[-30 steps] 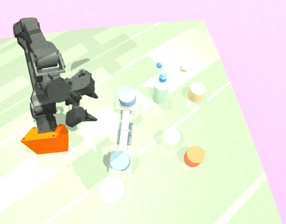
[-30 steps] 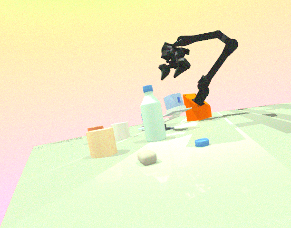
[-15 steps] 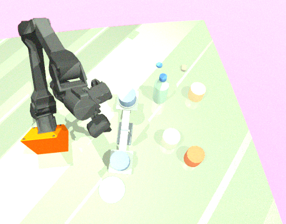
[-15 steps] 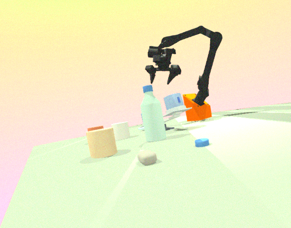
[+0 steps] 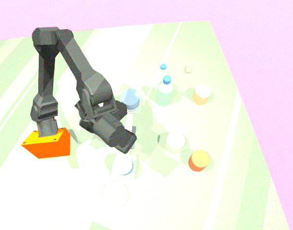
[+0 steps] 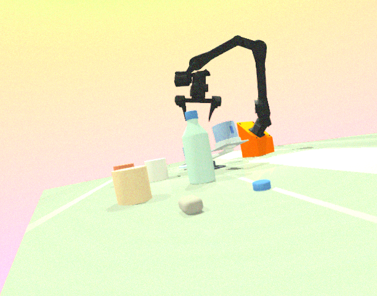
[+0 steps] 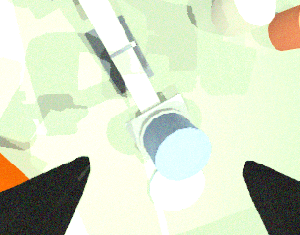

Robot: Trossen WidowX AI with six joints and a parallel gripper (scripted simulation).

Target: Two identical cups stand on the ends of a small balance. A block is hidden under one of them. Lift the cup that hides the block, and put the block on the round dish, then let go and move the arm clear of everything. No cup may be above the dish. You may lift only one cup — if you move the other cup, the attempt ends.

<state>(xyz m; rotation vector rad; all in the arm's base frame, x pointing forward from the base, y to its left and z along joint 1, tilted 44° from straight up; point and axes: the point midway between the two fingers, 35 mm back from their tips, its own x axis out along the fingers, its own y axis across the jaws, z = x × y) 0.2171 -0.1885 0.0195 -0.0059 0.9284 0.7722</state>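
My gripper tip is now 140 mm above the pale blue-white block, 50 mm to the left of it and 10 mm short of it. Round my gripper tip: round white dish: 180 mm below, 140 mm to the right, 50 mm behind; white balance: 160 mm below, 70 mm to the left, 60 mm ahead; white cylinder: 240 mm ahead, 150 mm below.
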